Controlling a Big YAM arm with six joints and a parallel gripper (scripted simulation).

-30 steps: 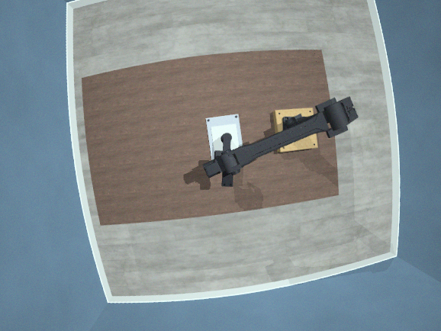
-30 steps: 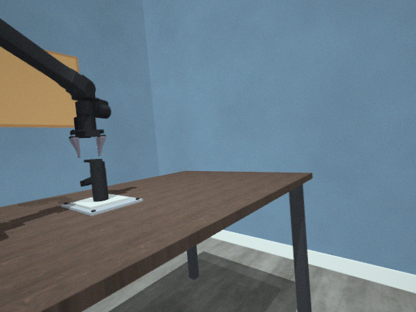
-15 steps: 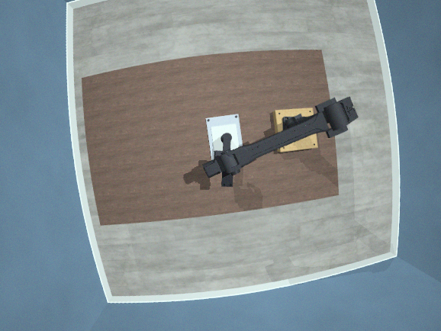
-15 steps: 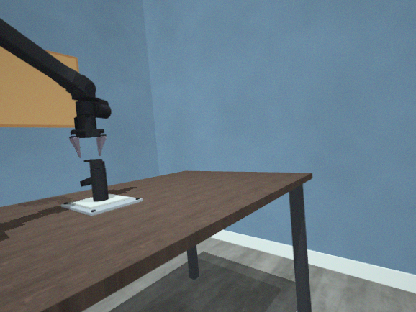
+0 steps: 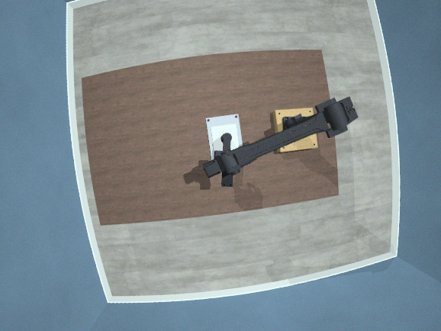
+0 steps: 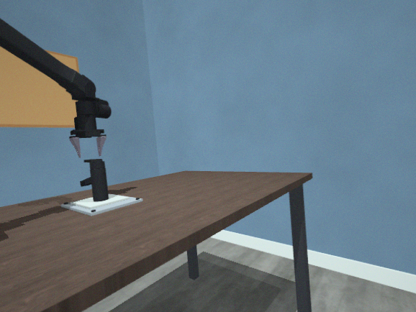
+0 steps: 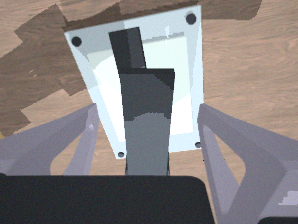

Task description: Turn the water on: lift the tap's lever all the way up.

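My gripper is now 4 cm to the left of the lever and 2 cm above it. The rest, counted from my hand: dark tap: 7 cm to the right, 8 cm below.
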